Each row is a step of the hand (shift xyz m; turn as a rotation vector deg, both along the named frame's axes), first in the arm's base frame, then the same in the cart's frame.
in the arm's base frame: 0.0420 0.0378 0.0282 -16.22 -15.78 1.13
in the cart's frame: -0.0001 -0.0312 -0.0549 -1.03 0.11 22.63
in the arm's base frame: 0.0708 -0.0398 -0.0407 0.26 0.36 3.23
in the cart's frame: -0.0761 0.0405 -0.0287 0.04 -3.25 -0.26
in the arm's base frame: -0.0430 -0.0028 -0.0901 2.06 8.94 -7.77
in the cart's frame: 0.0280 0.0914 0.0291 5.44 7.27 -7.88
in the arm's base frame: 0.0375 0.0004 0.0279 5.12 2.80 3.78
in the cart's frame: -0.0251 -0.0290 -0.0268 -1.37 -4.06 -5.48
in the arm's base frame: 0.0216 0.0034 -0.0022 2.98 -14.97 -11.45
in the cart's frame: -0.0118 0.0014 -0.0185 -12.98 12.06 7.08
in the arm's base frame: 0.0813 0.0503 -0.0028 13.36 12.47 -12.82
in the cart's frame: -0.0164 -0.0020 -0.0942 0.64 11.81 -18.93
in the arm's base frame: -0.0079 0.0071 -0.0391 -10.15 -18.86 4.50
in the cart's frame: 0.0112 0.0389 -0.0009 -7.42 -3.29 20.33
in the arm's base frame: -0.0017 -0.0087 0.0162 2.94 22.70 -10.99
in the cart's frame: -0.0056 -0.0157 0.0079 15.18 9.80 -17.84
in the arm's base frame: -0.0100 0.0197 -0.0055 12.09 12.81 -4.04
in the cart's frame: 0.0215 0.0048 -0.0059 1.60 3.06 -17.74
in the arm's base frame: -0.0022 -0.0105 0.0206 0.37 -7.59 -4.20
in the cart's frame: -0.0067 -0.0200 0.0097 -5.85 4.55 4.53
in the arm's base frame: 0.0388 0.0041 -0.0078 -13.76 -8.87 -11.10
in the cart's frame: -0.0226 0.0064 -0.0321 2.70 11.91 15.56
